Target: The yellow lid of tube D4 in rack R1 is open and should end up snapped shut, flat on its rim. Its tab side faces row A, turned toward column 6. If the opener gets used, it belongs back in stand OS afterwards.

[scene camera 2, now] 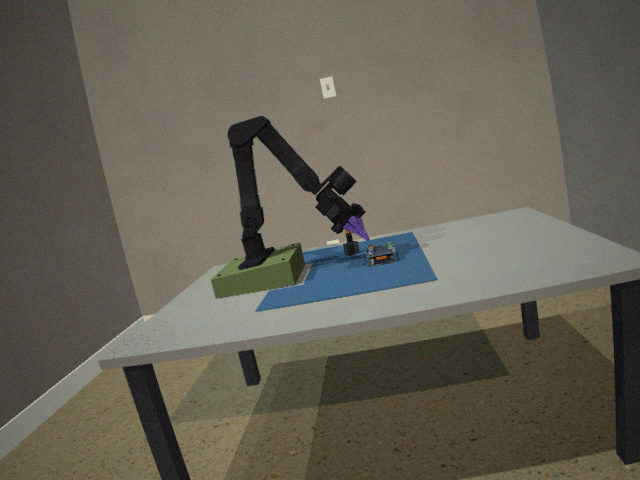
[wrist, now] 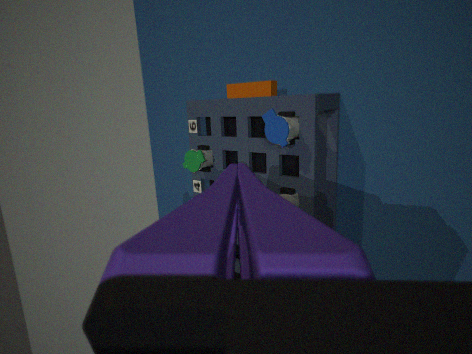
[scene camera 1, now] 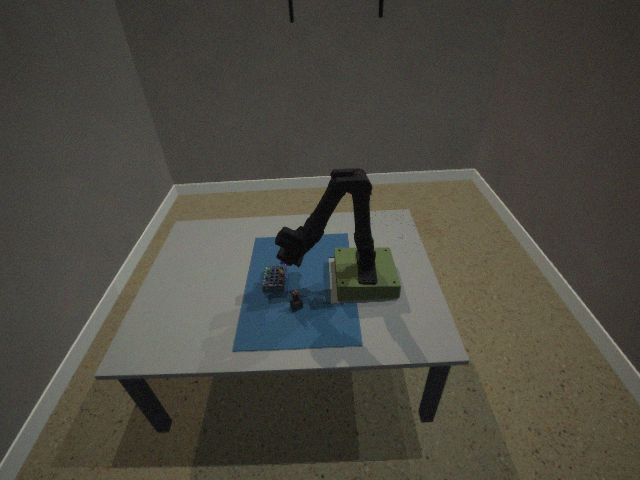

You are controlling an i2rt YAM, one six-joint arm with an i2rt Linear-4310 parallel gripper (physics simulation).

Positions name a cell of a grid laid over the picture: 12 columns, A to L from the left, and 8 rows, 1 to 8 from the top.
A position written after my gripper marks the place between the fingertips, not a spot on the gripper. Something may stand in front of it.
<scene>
My gripper (scene camera 2: G4) is shut and holds nothing. I also see a blue mat (wrist: K2).
My gripper is seen too in the wrist view (wrist: G4).
</scene>
